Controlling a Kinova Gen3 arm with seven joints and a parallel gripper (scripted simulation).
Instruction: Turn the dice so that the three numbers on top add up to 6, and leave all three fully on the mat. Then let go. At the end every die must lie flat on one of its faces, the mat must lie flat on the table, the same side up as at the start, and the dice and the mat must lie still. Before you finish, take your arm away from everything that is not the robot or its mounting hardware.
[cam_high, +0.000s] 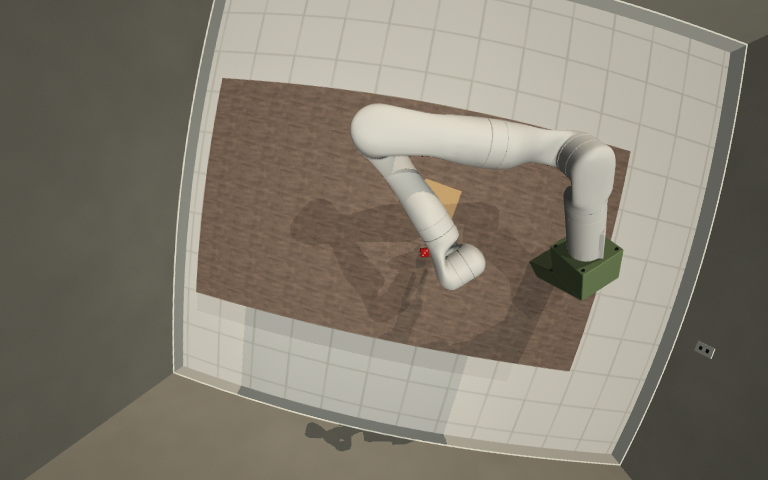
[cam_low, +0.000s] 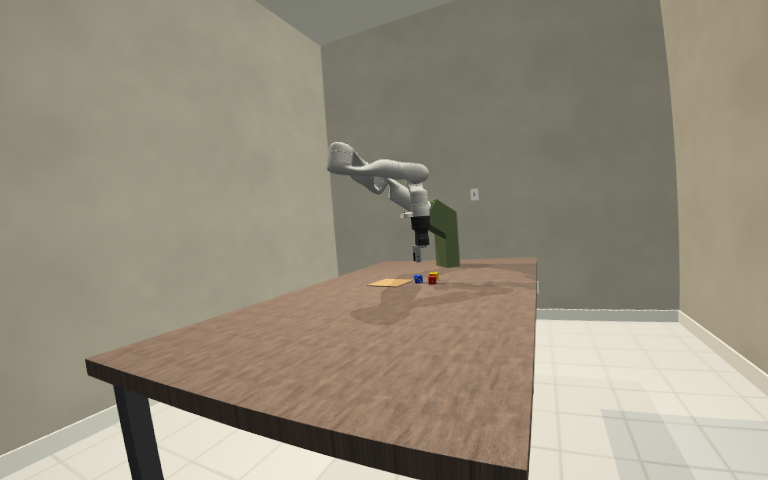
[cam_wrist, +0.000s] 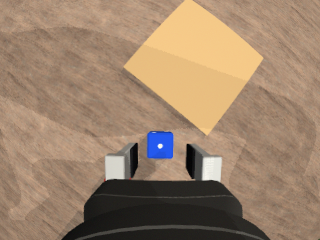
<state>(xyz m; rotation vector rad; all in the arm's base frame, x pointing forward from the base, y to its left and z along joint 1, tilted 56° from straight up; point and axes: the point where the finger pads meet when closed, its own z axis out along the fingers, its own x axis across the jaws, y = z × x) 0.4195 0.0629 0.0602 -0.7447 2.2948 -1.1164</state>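
The blue die is 90 mm below my hand. Also, from my hand: yellow die: 90 mm below, 60 mm to the left, 50 mm behind; tan mat: 120 mm to the right, 100 mm below, 10 mm behind; red die: 90 mm below, 60 mm to the left, 40 mm ahead.
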